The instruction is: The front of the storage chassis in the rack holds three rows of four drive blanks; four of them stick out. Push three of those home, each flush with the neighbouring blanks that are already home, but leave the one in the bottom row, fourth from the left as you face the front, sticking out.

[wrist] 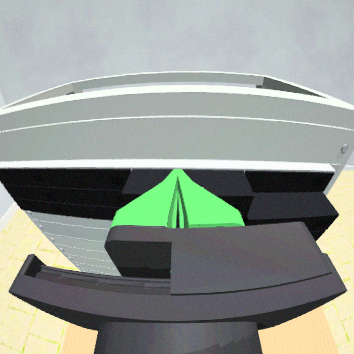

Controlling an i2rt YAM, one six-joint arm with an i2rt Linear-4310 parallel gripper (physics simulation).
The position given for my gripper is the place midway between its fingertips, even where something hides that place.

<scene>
In view: my gripper (177, 175) and a pale grey rack (273, 155).
</scene>
